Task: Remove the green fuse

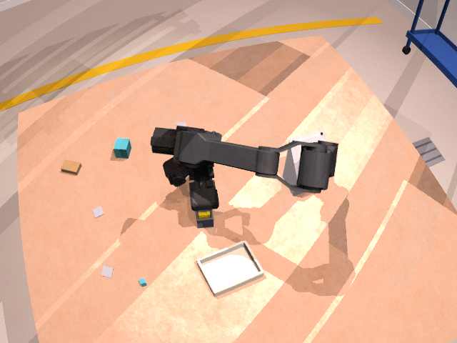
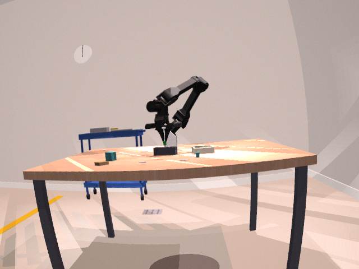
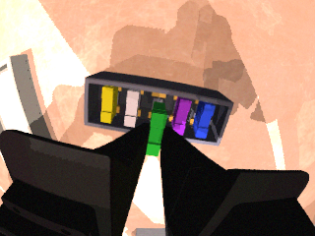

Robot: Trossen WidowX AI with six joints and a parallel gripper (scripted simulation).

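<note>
The white fuse lies 2 cm to the left of my gripper tip and 4 cm below it. Also, from my gripper tip: yellow fuse: 1 cm ahead, 4 cm to the left, 4 cm below; purple fuse: 2 cm to the right, 4 cm below; green fuse: 1 cm below.
</note>
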